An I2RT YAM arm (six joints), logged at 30 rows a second.
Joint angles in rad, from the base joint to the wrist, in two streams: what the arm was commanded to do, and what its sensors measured. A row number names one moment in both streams.
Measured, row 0:
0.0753 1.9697 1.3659 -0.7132 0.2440 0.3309
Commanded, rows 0 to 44:
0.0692 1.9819 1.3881 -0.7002 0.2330 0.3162
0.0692 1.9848 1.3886 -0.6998 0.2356 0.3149
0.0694 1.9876 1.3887 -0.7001 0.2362 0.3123
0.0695 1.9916 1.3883 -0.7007 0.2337 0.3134
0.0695 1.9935 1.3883 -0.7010 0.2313 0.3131
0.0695 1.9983 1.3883 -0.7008 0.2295 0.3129
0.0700 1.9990 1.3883 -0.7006 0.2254 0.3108
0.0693 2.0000 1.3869 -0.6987 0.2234 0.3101
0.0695 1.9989 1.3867 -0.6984 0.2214 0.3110
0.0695 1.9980 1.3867 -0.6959 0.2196 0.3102
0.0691 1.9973 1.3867 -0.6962 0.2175 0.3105
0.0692 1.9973 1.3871 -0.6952 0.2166 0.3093
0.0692 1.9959 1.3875 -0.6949 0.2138 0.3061
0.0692 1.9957 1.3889 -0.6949 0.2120 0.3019
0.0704 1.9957 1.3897 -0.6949 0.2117 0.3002
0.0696 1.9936 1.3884 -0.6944 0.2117 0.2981
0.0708 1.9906 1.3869 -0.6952 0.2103 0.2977
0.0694 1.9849 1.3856 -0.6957 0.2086 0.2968
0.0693 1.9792 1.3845 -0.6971 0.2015 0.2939
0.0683 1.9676 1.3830 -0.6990 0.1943 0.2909
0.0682 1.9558 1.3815 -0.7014 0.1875 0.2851
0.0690 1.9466 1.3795 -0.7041 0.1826 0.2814
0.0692 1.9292 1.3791 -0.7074 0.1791 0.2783
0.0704 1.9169 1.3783 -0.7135 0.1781 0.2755
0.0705 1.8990 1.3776 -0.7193 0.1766 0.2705
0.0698 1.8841 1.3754 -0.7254 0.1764 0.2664
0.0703 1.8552 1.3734 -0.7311 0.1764 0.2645
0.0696 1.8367 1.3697 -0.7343 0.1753 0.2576
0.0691 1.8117 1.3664 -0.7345 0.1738 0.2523
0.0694 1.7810 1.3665 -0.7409 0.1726 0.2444
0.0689 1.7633 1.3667 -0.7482 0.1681 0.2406
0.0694 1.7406 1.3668 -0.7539 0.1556 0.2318
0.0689 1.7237 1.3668 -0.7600 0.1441 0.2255
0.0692 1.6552 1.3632 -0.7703 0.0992 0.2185
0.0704 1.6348 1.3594 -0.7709 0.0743 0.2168
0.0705 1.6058 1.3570 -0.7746 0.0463 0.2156
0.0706 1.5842 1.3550 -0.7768 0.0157 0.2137
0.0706 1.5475 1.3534 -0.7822 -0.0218 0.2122
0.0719 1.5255 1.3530 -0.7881 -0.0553 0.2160
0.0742 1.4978 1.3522 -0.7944 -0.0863 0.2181
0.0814 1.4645 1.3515 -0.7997 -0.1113 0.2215
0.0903 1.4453 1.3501 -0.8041 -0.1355 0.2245
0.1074 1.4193 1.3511 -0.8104 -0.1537 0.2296
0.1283 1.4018 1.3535 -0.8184 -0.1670 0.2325
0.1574 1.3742 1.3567 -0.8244 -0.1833 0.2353
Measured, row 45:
0.0925 1.4578 1.3621 -0.7769 -0.0597 0.2276
